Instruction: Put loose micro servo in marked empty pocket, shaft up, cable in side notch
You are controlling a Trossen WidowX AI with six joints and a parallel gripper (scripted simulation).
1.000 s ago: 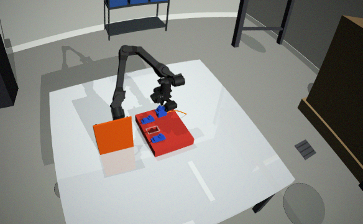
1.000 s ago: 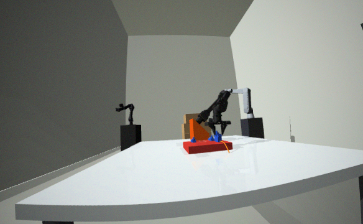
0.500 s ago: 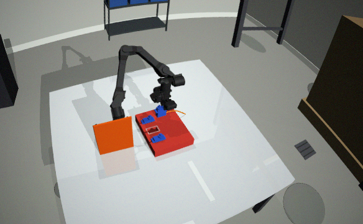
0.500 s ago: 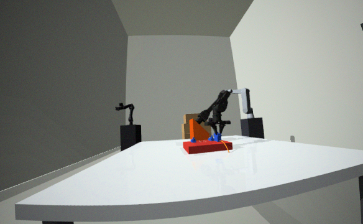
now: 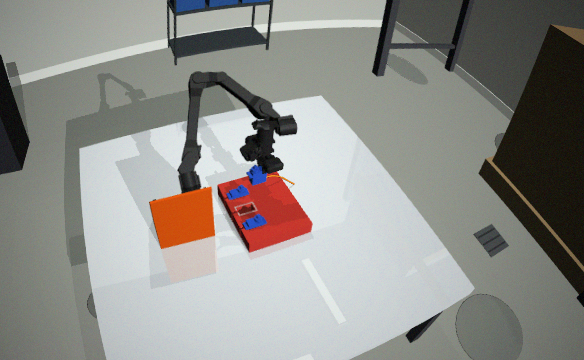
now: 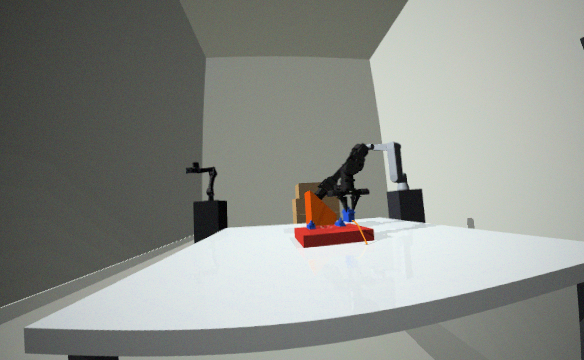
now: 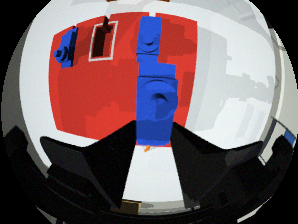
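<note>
My gripper tip is 10 cm above the red deck, 9 cm to the left of it and 2 cm short of it.
</note>
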